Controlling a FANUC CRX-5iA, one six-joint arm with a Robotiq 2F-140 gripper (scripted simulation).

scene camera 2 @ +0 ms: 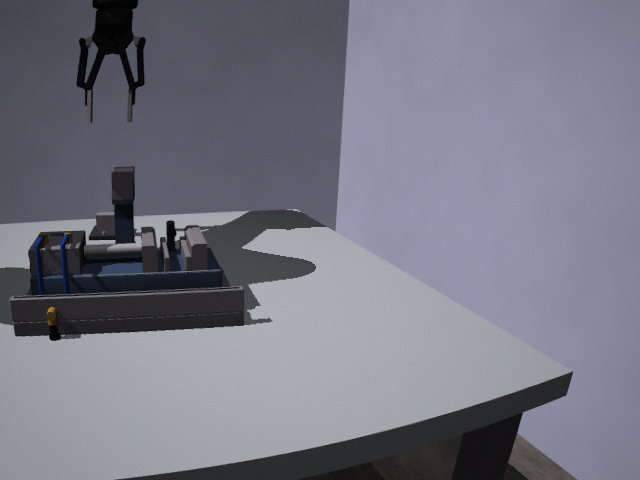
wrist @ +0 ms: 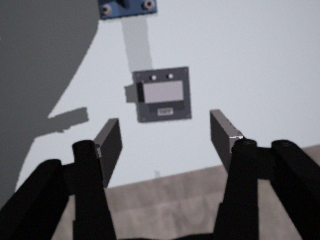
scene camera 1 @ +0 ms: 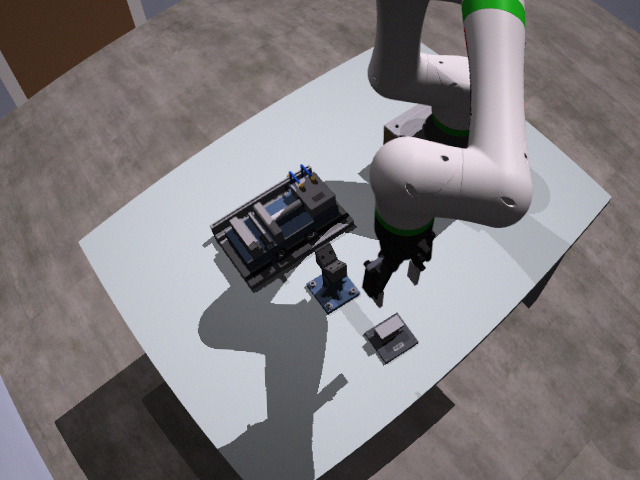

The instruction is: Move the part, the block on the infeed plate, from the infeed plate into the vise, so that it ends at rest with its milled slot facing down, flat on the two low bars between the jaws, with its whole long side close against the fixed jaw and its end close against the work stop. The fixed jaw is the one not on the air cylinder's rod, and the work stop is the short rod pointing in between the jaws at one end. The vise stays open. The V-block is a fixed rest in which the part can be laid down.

Labels:
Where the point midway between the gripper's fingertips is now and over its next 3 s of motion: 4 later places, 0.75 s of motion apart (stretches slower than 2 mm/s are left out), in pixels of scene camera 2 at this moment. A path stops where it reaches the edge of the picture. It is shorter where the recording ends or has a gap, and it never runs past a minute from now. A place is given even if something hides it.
The gripper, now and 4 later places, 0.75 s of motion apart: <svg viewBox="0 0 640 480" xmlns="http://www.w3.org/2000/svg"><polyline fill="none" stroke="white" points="109,122 109,127 109,143 109,167 109,191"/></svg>

